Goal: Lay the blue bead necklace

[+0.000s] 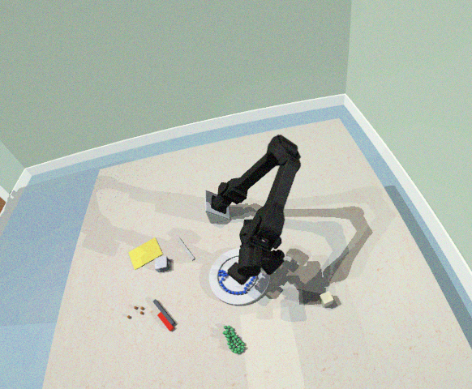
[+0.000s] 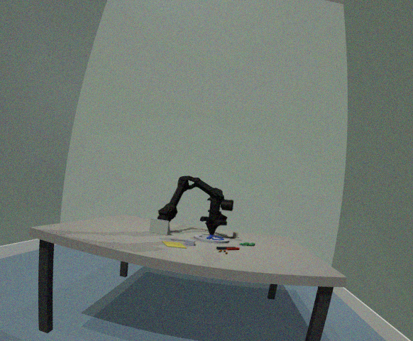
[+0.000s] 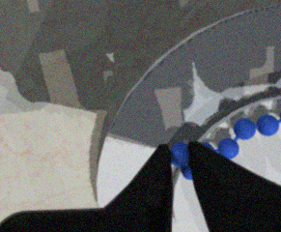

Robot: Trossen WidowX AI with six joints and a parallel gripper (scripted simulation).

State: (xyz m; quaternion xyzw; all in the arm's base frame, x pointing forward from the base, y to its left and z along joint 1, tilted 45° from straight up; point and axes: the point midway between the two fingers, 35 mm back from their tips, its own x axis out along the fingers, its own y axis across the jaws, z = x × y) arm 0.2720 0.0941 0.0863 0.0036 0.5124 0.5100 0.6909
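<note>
Right now the round bead board is 1 cm ahead of my gripper tip, 7 cm to the right of it and 1 cm below it. The rest, counted from my gripper tip: grey tool (13 cm ahead, 31 cm to the right, 1 cm below); then cream cube (13 cm ahead, 19 cm to the left); then stick (12 cm behind, 26 cm to the right, 2 cm below).
</note>
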